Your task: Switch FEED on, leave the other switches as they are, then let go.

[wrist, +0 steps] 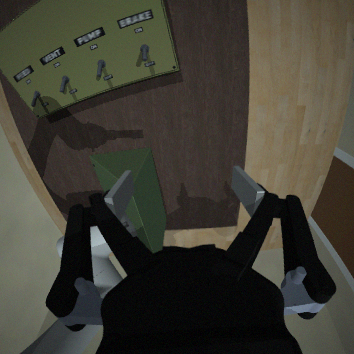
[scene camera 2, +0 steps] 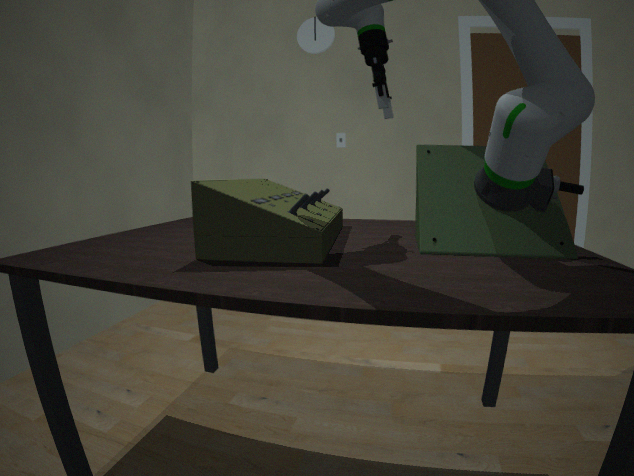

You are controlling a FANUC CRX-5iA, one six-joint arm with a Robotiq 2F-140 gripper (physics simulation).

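Frame: origin at the arm's base, x ahead, y left, z up, level; millimetres.
Seen in the pictures: gripper, between the fingertips: [wrist: 182, 178] [scene camera 2: 386, 113]; arm's base, origin of its link: [wrist: 125, 220] [scene camera 2: 503, 188].
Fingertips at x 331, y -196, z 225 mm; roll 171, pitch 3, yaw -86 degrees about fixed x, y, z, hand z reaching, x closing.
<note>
Offsets run from my fingertips to a thing's middle. Level surfaces: height alone.
A yellow-green switch box {dz -306, dx +219, dy +293 mm} [scene camera 2: 245, 230] [wrist: 117, 37] stands on the table, its sloped panel carrying a row of toggle levers. In the wrist view the FEED lever {dz -257, dx +94, dy +448 mm} [wrist: 36, 98] is at the left end, below its blurred label. The VENT lever {dz -257, dx +122, dy +332 mm} [wrist: 64, 84], PUMP lever {dz -257, dx +151, dy +215 mm} [wrist: 101, 68] and BRAKE lever {dz -257, dx +179, dy +99 mm} [wrist: 144, 52] follow to the right. All levers lean alike, toward the panel's lower edge with the OFF marks. My gripper [scene camera 2: 385, 107] [wrist: 182, 178] is open and empty, high above the table and to the right of the box in the scene view, touching none of the levers.
A dark brown table {dz -366 mm} [scene camera 2: 153, 279] [wrist: 210, 100] carries the box. A green sloped block [scene camera 2: 450, 204] [wrist: 156, 200] stands to the right of the box in the scene view, with a lower part of the arm in front of it. A door [scene camera 2: 478, 92] and a wall clock [scene camera 2: 315, 35] are behind.
</note>
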